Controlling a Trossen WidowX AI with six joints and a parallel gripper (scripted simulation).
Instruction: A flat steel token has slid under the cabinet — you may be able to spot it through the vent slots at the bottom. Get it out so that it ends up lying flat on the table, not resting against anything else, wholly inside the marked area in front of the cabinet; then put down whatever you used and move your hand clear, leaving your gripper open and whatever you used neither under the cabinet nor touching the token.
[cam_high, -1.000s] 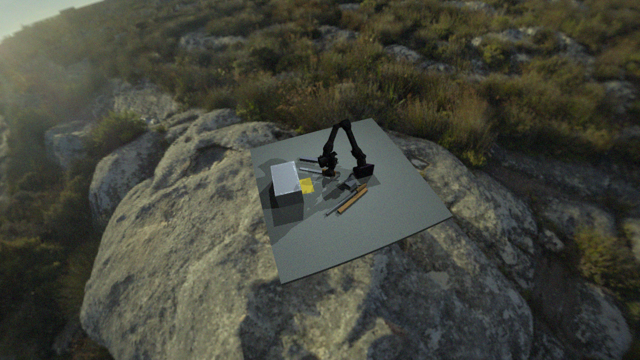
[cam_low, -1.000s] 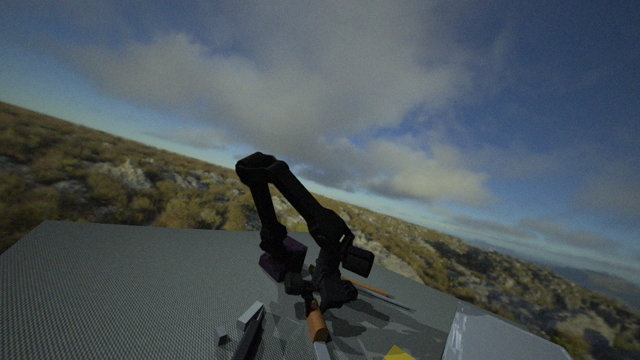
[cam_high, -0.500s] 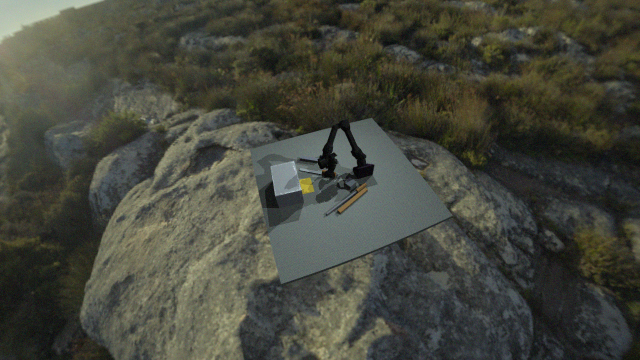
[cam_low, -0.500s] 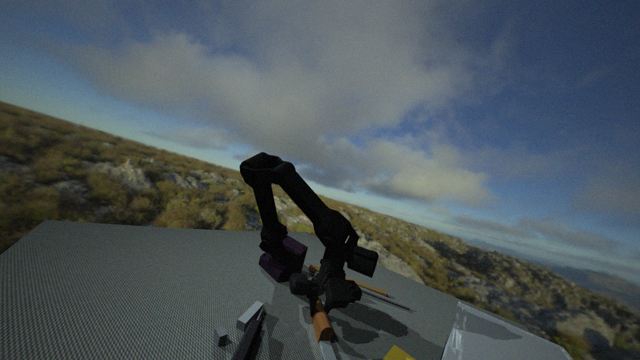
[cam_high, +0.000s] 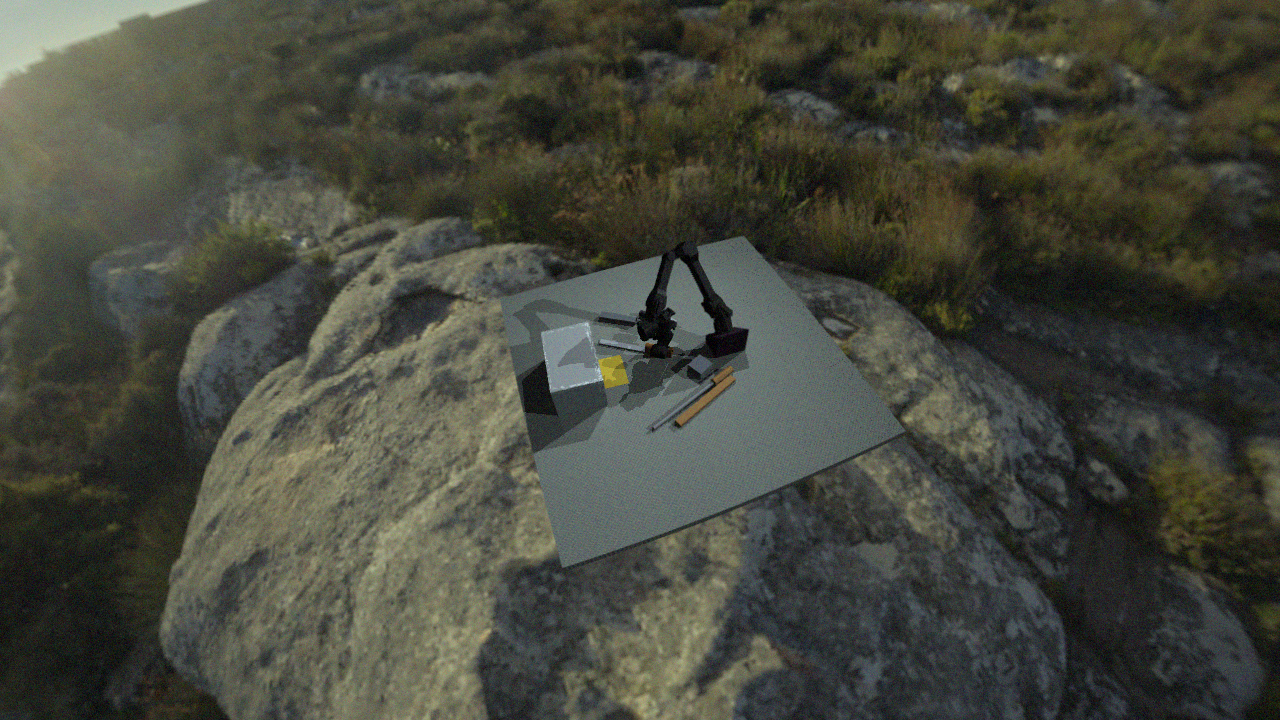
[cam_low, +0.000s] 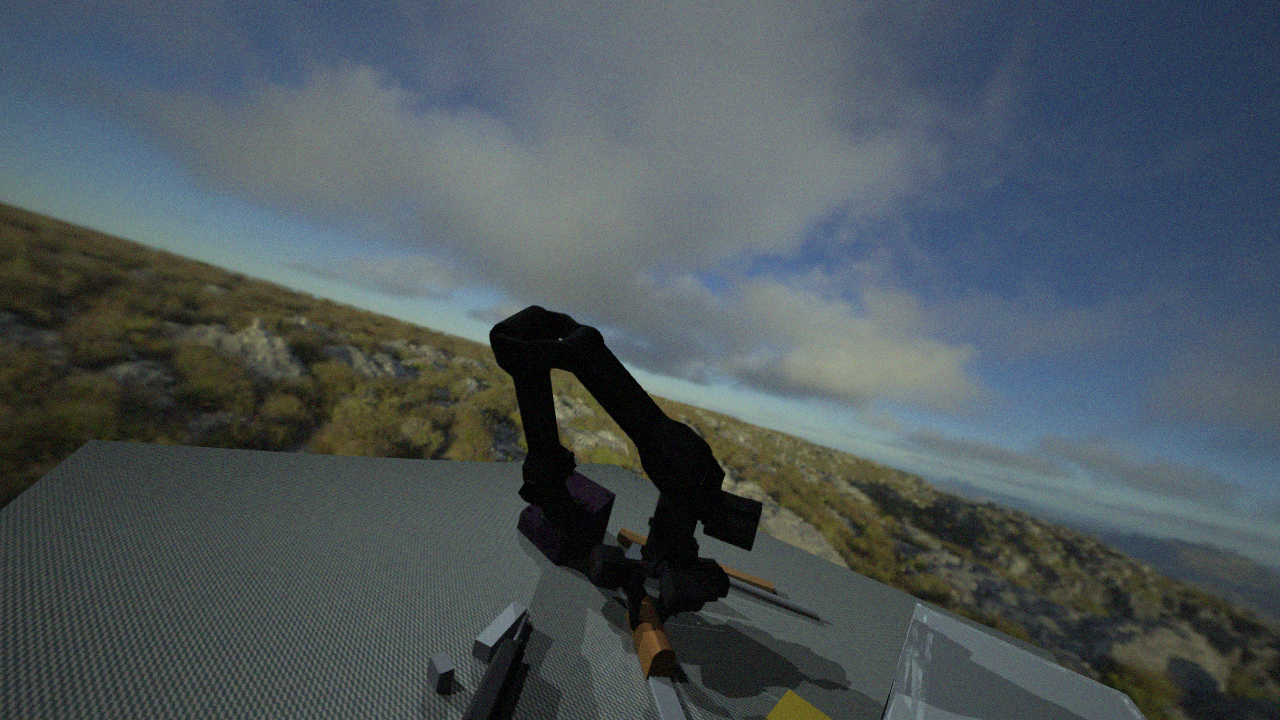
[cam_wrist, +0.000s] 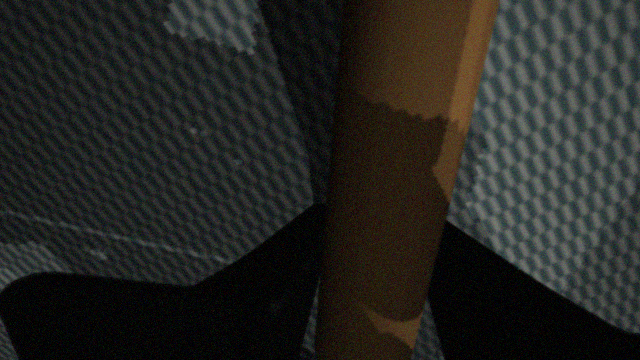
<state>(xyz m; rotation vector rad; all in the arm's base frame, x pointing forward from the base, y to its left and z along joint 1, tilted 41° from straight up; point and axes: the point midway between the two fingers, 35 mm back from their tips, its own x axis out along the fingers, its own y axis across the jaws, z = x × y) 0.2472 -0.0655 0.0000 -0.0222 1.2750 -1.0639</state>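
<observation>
The wooden stick lies 280 mm to the left of my gripper tip and 50 mm behind it. Also, from my gripper tip: grey bar 160 mm to the right, 100 mm behind; grey block 130 mm to the left, 90 mm behind, 10 mm above; small grey cube 240 mm to the right, 80 mm behind.
</observation>
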